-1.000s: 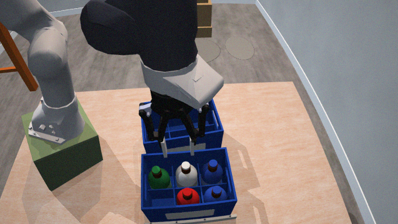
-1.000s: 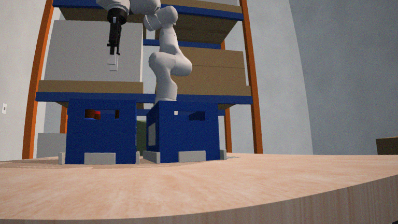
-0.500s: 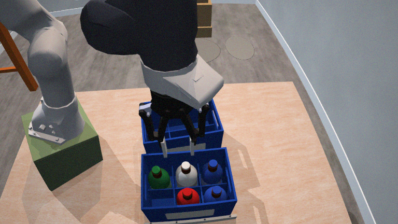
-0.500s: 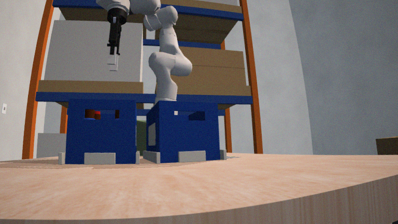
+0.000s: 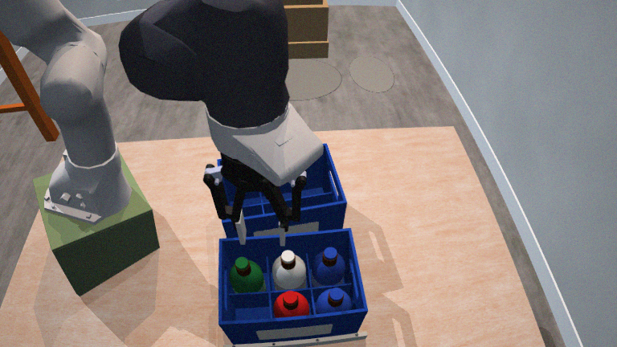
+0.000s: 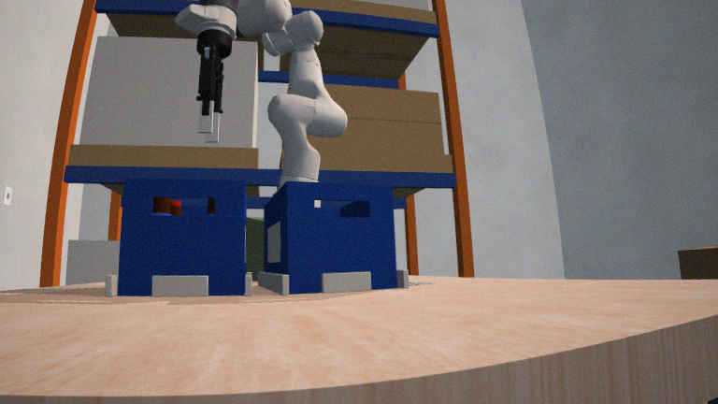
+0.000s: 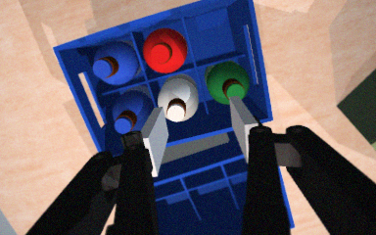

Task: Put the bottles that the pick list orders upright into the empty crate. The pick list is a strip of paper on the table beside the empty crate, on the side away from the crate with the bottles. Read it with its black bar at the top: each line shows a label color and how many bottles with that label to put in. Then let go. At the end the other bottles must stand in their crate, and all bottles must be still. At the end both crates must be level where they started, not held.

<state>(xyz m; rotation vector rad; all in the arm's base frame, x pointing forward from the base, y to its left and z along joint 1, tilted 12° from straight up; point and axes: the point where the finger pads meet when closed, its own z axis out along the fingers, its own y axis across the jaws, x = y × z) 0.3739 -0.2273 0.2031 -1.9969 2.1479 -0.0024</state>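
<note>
The green-labelled bottle is 60 mm behind my hand, 30 mm to the left of it and 240 mm below it. Round my hand: red bottle (40 mm ahead, 50 mm to the right, 240 mm below); then blue bottle (120 mm ahead, 40 mm to the left, 240 mm below); then white bottle (40 mm ahead, 40 mm to the left, 240 mm below).
</note>
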